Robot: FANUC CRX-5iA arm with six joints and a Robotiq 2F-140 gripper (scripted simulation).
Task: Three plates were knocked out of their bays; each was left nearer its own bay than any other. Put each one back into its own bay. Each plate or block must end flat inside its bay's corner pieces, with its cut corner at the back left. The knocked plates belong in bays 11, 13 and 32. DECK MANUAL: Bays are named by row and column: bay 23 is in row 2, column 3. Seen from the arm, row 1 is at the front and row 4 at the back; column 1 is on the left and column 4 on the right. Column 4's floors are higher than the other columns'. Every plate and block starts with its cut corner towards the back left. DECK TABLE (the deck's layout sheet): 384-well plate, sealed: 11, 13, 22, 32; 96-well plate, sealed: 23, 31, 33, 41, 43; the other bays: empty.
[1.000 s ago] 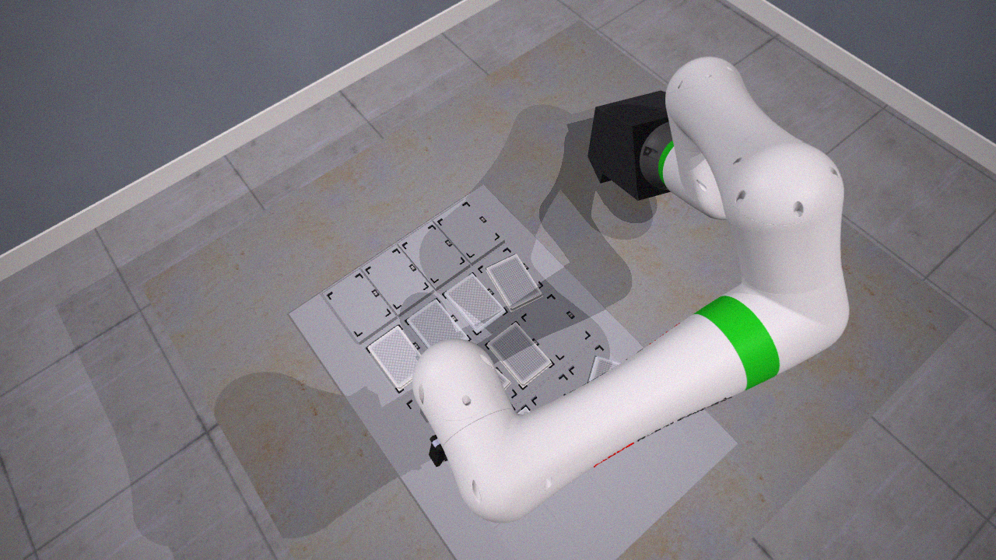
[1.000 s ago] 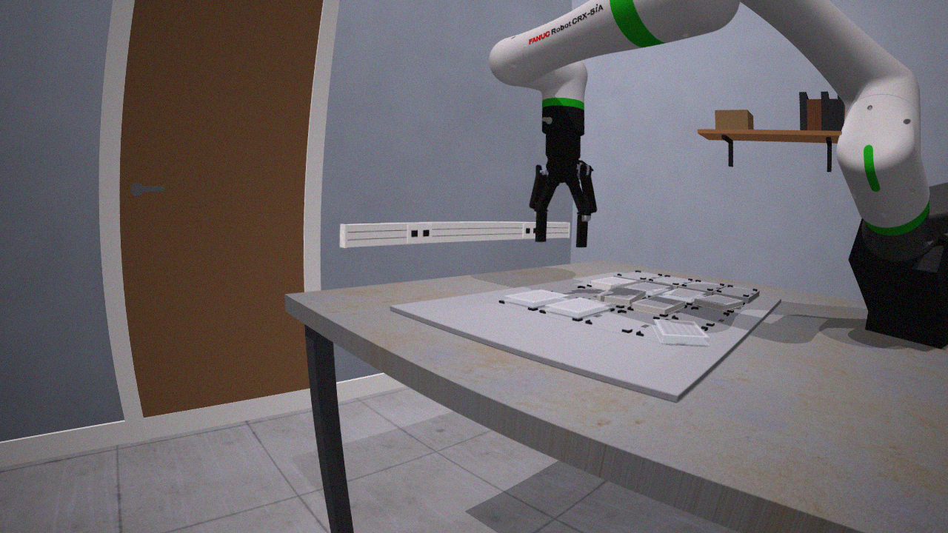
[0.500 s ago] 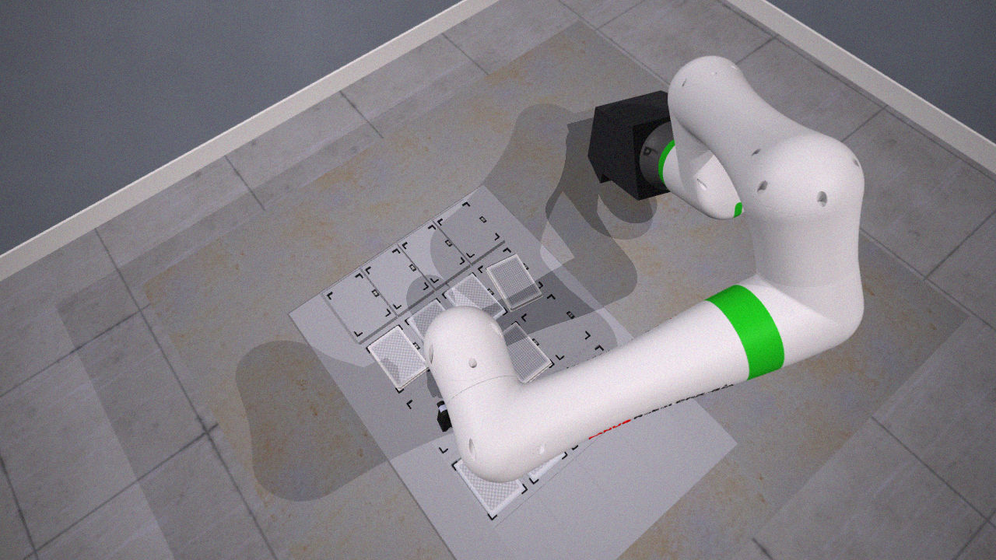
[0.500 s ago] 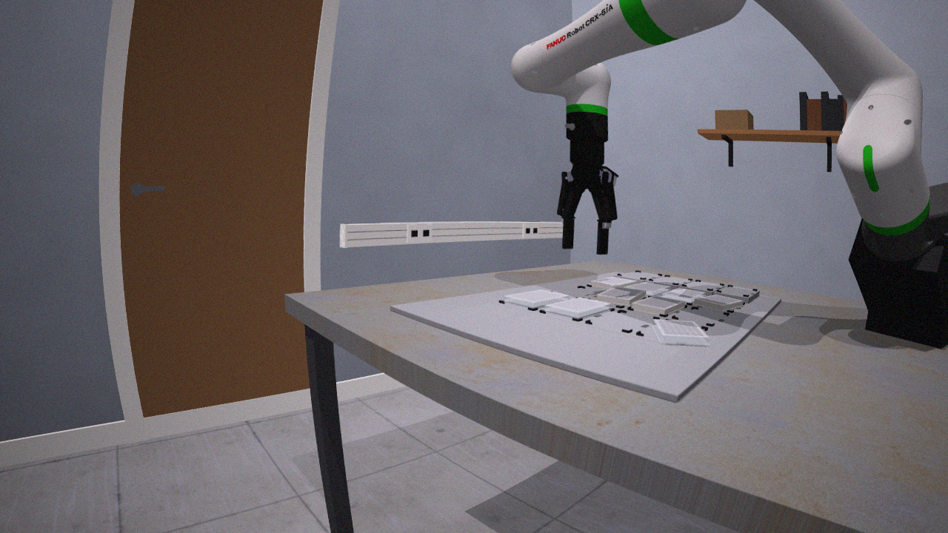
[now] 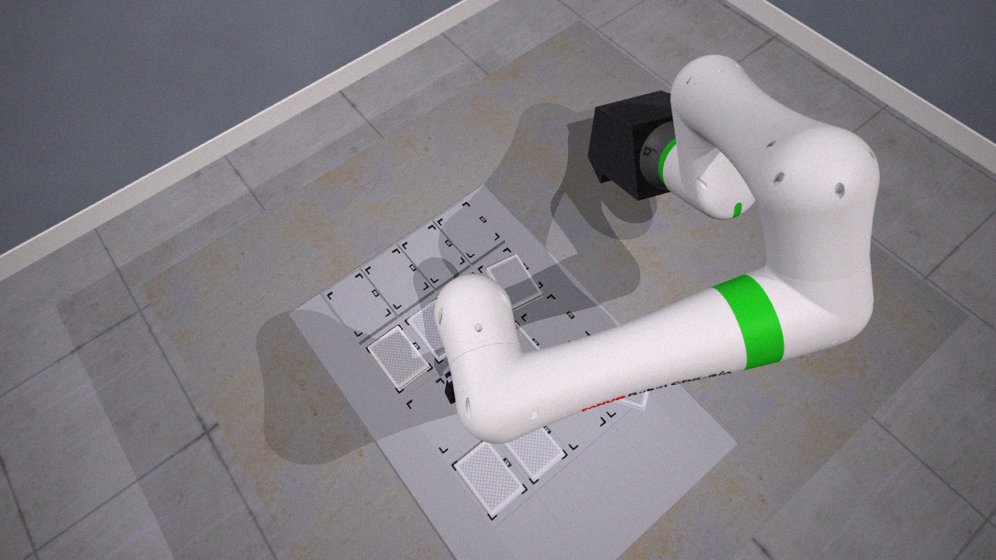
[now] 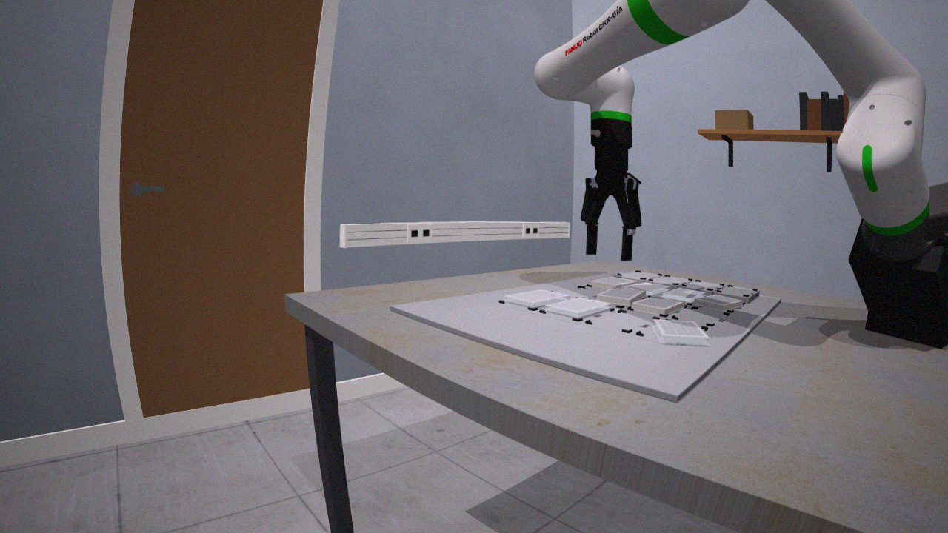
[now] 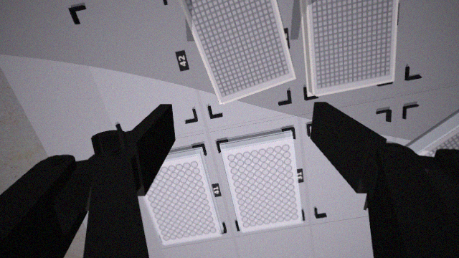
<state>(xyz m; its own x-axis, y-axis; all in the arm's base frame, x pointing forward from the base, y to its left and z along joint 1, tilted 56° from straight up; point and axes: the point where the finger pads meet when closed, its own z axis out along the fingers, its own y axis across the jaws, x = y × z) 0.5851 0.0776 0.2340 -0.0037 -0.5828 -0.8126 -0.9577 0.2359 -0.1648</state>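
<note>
My hand is 180 mm past the plate, 230 mm to the left of it and 110 mm above it.
</note>
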